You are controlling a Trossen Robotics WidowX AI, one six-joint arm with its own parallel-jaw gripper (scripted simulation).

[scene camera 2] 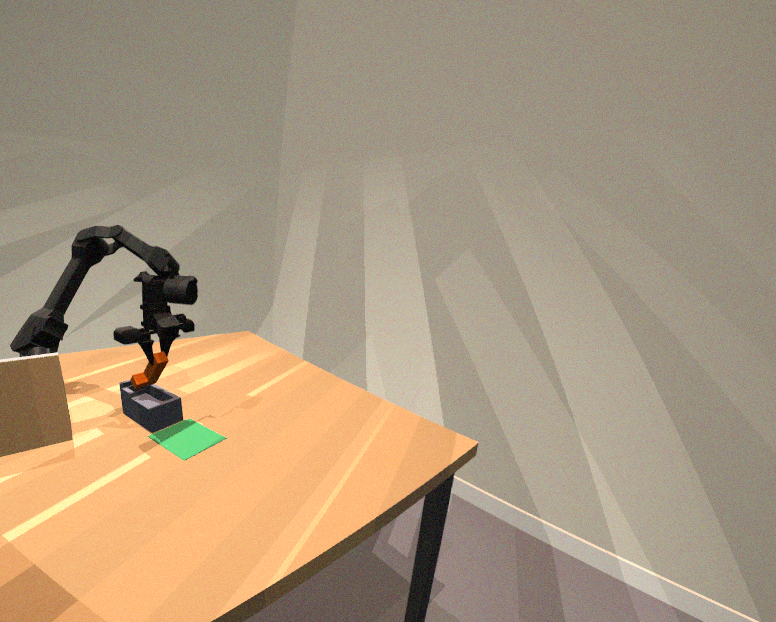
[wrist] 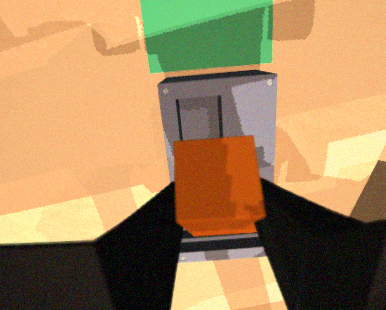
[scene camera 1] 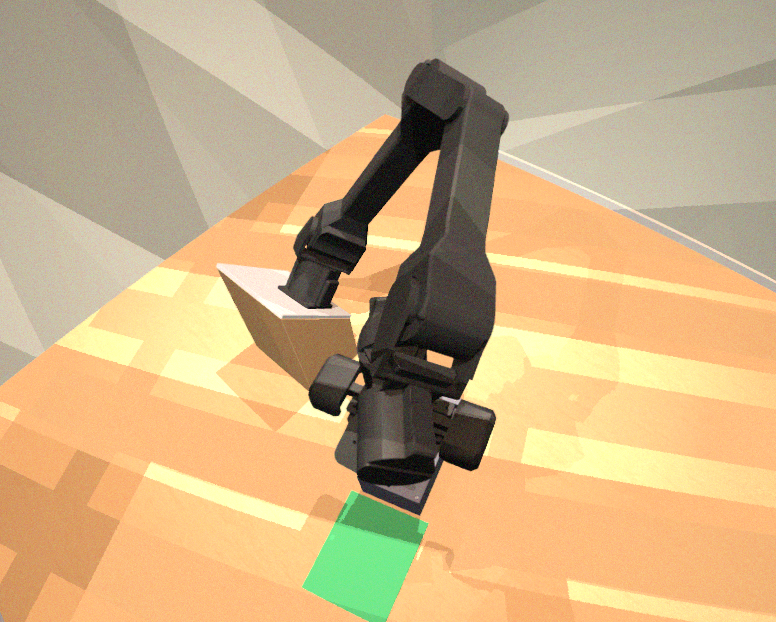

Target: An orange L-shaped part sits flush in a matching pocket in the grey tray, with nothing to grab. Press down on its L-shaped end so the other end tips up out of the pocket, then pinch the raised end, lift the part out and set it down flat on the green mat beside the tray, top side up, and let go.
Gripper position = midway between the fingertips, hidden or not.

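Observation:
The gripper [scene camera 1: 404, 440] is carrying an orange L-shaped part [wrist: 218, 190]. You'd also find the gripper [scene camera 2: 158, 363] from the second scene camera, and the wrist view has the gripper [wrist: 214, 187] as well. There's a green mat [scene camera 2: 185, 439] too.

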